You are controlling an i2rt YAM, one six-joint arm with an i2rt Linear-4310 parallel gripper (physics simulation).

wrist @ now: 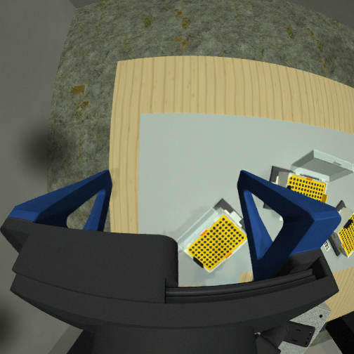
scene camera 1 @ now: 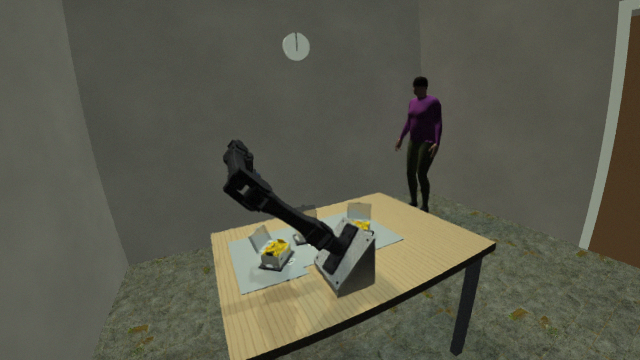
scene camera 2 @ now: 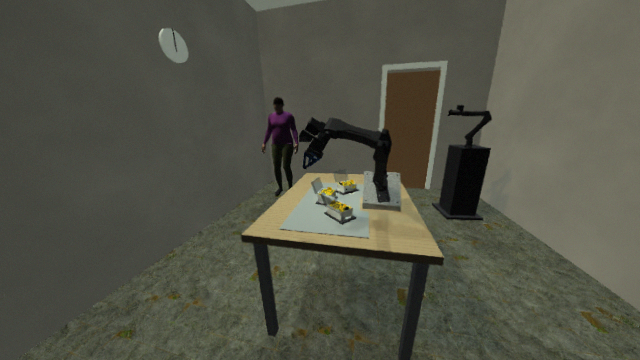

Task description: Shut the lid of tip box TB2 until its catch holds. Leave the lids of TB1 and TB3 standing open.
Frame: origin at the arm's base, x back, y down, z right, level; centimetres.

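Seen in the pictures: gripper, between the fingertips: (scene camera 1: 243,190) (scene camera 2: 306,167); arm's base, origin of its link: (scene camera 1: 341,248) (scene camera 2: 381,187).
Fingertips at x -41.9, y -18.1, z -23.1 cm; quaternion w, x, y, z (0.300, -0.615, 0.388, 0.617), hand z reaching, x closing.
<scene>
Pixels of each thing's middle, then the offset from my fingertips to it. "pt": a spot on its surface instead. Level surfaces: height alone.
- grey mat, height of its surface: dy +29.8 cm
- first box, a spot on its surface: (scene camera 2: 340,211) pt dx +17.3, dy +23.1, dz -2.0 cm
- middle box, a spot on its surface: (scene camera 2: 326,194) pt dx +9.8, dy +15.2, dz +1.3 cm
- third box, middle of its body: (scene camera 2: 347,187) dx +21.3, dy +26.5, dz +45.7 cm
- wooden table, height of its surface: dy +30.1 cm
Three tip boxes with yellow racks stand on the grey mat (scene camera 1: 240,265) (scene camera 2: 310,225) (wrist: 170,135), their clear lids raised. The first box (scene camera 1: 275,254) (scene camera 2: 340,212) (wrist: 217,242) is at the left in scene camera 1, with its lid (scene camera 1: 260,238). The middle box (scene camera 2: 326,194) (wrist: 306,186) has its lid (scene camera 2: 317,186) (wrist: 324,164) up; the arm partly hides it in scene camera 1. The third box (scene camera 1: 361,225) (scene camera 2: 346,186) (wrist: 347,232) has its lid (scene camera 1: 359,210) (scene camera 2: 341,175) up. I cannot read which is TB2. My gripper (scene camera 2: 305,165) (wrist: 174,177) is open and empty, high above the mat.
The wooden table (scene camera 1: 425,230) (scene camera 2: 400,235) (wrist: 200,82) carries my arm's angled metal base (scene camera 1: 362,270) (scene camera 2: 371,195). A person in purple (scene camera 1: 425,120) (scene camera 2: 281,127) stands beyond the table. A second arm stands on a black pedestal (scene camera 2: 465,180) near the door (scene camera 2: 415,125).
</scene>
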